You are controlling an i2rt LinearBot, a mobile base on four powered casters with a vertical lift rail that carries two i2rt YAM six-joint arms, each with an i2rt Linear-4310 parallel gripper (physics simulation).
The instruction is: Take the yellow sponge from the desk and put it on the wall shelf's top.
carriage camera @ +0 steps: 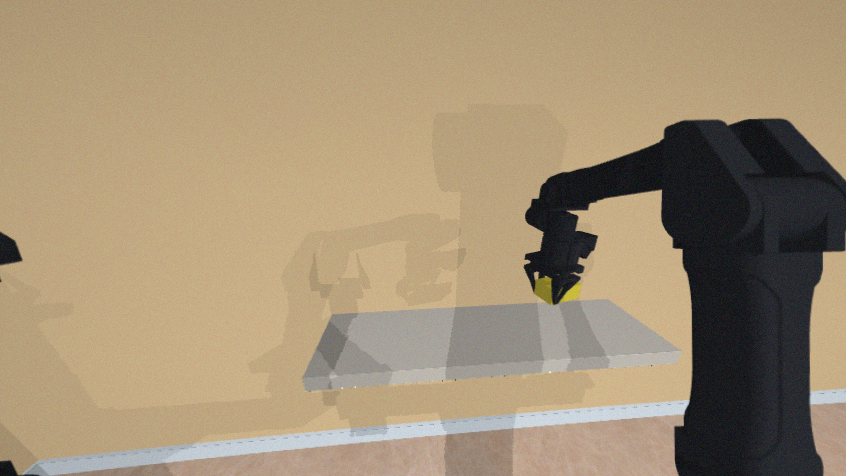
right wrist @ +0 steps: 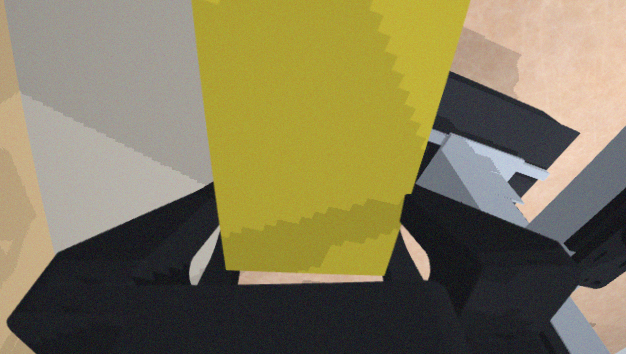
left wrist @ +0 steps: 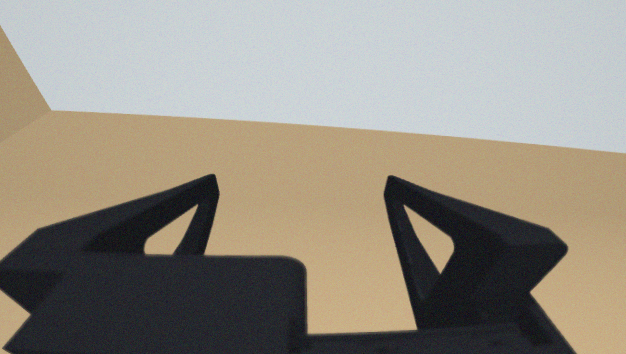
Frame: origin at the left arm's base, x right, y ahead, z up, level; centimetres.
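Seen in the pictures: left gripper, fingertip midpoint: [left wrist: 302, 184]; right gripper, fingertip midpoint: [carriage camera: 545, 298] [right wrist: 308, 178].
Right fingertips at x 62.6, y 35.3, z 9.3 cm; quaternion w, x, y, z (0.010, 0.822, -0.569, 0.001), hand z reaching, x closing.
Observation:
A point is followed by its place in that frame.
The yellow sponge [carriage camera: 543, 289] @(y 35.1, x 61.5, z 11.9 cm) [right wrist: 310, 125] @(y 36.8, x 66.6, z 13.1 cm) is between the fingers of my right gripper [carriage camera: 554, 291] @(y 35.3, x 62.6, z 9.3 cm) [right wrist: 308, 178] @(y 35.3, x 62.6, z 9.3 cm), which is shut on it. In the carriage camera the sponge shows at the back right part of the grey wall shelf [carriage camera: 408, 337] @(y 49.2, x 28.9, z -14.1 cm), overlapping its far edge in the picture; I cannot tell how high it is over the shelf top. In the right wrist view the shelf [right wrist: 110, 100] @(y 53.6, x 49.3, z -14.1 cm) lies to the left of the sponge. My left gripper [left wrist: 302, 184] @(y 3.8, x 0.5, z 44.2 cm) is open and empty in the left wrist view, facing the wall and ceiling. The desk does not show.
The tan wall [carriage camera: 236, 148] @(y 62.2, x -17.5, z 44.1 cm) stands behind the shelf, with robot shadows on it. A white baseboard [carriage camera: 266, 445] @(y 60.4, x -39.6, z -84.3 cm) runs along its foot above the pinkish floor [carriage camera: 567, 449] @(y 53.2, x 101.0, z -89.1 cm). The right arm's thick black column [carriage camera: 748, 355] @(y 5.0, x 60.0, z 25.1 cm) stands at the right. The robot's base [right wrist: 505, 120] @(y -29.4, x 51.8, z -59.1 cm) shows in the right wrist view.

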